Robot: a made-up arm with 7 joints.
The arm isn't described. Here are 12 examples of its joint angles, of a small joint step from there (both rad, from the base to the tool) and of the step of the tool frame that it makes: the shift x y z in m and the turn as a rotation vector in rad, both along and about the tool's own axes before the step.
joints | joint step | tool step
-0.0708 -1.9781 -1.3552 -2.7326 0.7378 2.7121 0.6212 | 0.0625 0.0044 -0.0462 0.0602 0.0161 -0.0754 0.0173 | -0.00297 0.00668 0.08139 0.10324 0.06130 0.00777
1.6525 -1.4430 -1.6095 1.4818 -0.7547 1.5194 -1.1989 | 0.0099 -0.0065 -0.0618 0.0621 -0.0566 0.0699 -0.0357 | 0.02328 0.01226 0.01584 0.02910 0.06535 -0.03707
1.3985 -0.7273 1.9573 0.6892 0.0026 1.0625 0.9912 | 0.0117 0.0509 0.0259 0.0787 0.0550 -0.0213 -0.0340 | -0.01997 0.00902 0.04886 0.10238 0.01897 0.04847
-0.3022 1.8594 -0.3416 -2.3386 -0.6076 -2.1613 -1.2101 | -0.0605 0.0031 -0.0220 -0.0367 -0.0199 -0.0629 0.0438 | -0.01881 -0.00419 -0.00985 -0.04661 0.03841 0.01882
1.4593 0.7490 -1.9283 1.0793 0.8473 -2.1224 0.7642 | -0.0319 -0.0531 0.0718 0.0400 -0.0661 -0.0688 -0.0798 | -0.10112 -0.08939 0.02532 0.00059 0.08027 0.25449
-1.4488 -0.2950 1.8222 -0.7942 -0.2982 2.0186 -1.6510 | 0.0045 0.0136 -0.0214 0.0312 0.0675 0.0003 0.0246 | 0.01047 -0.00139 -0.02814 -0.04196 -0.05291 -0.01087
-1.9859 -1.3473 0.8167 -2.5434 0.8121 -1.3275 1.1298 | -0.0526 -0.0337 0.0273 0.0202 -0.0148 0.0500 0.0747 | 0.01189 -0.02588 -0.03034 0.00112 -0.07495 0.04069
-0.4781 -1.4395 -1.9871 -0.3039 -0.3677 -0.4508 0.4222 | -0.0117 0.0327 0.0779 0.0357 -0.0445 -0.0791 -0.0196 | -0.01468 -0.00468 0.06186 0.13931 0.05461 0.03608
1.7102 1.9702 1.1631 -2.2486 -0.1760 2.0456 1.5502 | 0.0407 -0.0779 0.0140 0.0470 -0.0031 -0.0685 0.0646 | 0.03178 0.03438 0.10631 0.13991 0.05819 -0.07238
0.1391 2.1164 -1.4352 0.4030 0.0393 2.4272 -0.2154 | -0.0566 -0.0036 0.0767 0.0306 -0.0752 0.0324 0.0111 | -0.06656 -0.01799 0.01547 -0.03454 0.14006 0.06372
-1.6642 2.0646 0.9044 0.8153 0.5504 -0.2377 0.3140 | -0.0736 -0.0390 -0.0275 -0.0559 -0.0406 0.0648 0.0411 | 0.04640 0.03199 -0.01164 0.01612 -0.02419 -0.14077
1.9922 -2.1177 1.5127 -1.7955 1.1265 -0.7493 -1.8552 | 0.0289 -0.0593 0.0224 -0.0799 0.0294 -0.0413 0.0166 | -0.01691 0.01349 0.01447 0.07674 0.03557 0.03481
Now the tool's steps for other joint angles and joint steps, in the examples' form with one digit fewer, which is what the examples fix.
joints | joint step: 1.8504 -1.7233 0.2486 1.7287 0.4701 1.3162 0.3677 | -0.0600 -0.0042 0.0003 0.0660 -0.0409 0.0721 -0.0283
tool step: -0.0133 0.0203 0.0125 0.0237 -0.0055 0.0212
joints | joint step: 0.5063 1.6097 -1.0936 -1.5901 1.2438 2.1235 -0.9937 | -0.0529 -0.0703 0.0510 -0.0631 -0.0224 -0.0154 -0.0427
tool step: -0.0276 -0.0086 -0.0145 -0.0644 0.0166 0.0898
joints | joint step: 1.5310 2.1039 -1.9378 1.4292 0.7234 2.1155 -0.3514 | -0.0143 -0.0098 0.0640 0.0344 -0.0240 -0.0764 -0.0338
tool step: -0.0557 -0.0075 0.0843 0.1039 0.1130 0.0987
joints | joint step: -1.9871 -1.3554 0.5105 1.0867 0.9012 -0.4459 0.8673 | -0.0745 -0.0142 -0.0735 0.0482 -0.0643 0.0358 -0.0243
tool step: -0.0184 -0.0239 -0.0252 -0.0578 -0.0013 0.0939
